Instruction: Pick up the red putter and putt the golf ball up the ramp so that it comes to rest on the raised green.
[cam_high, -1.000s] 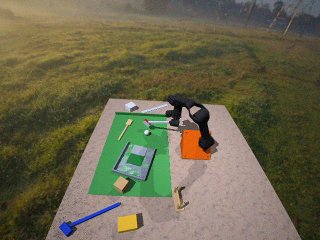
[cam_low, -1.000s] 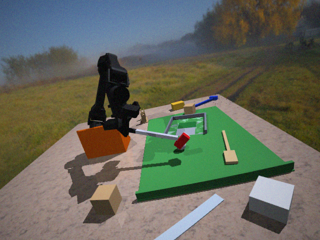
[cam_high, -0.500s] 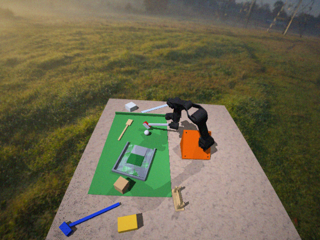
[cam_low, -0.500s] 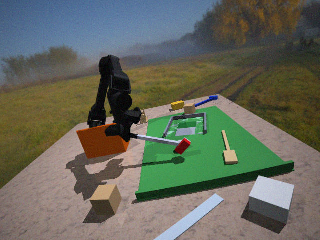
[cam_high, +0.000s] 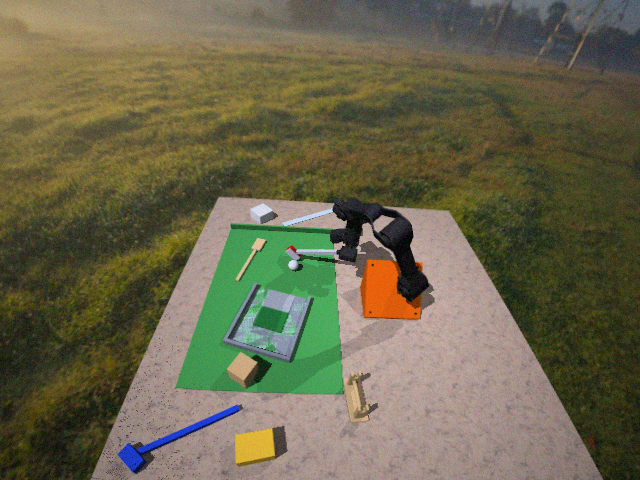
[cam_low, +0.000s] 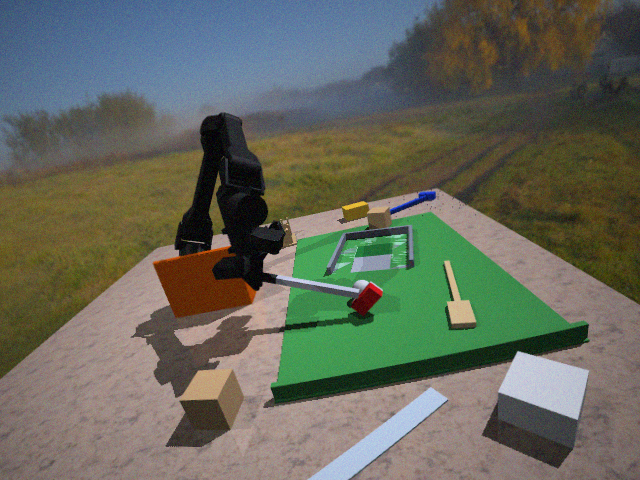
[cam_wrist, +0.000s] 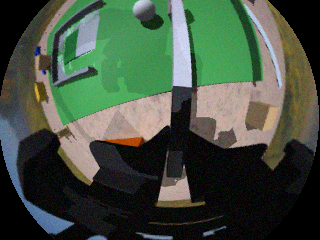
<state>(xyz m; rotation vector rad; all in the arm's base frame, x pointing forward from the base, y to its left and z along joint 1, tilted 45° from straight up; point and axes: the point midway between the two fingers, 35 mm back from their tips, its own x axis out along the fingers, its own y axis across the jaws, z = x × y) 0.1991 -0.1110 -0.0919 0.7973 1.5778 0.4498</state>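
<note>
My gripper tip is 11 cm short of the red putter, 2 cm to the left of it and 1 cm above it. The rest, counted from my gripper tip: pale strip (16 cm ahead, 36 cm to the right, 8 cm below); grey frame (27 cm ahead, 27 cm to the left, 7 cm below); white golf ball (21 cm ahead, 1 cm to the left, 5 cm below).
</note>
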